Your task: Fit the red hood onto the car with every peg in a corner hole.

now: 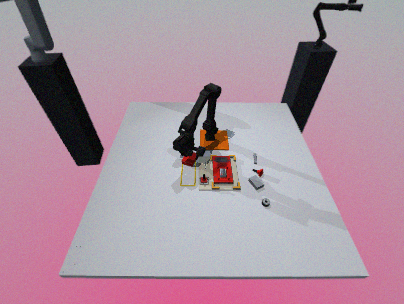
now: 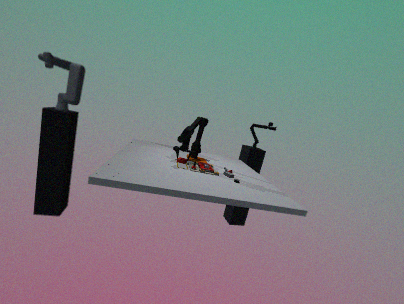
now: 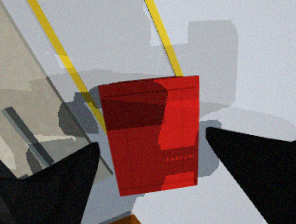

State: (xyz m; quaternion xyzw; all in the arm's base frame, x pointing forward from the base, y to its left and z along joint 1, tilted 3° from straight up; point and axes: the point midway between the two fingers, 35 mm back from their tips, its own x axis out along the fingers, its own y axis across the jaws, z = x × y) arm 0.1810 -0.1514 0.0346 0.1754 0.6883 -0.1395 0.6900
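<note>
Now: gripper tip right at the red hood.
</note>
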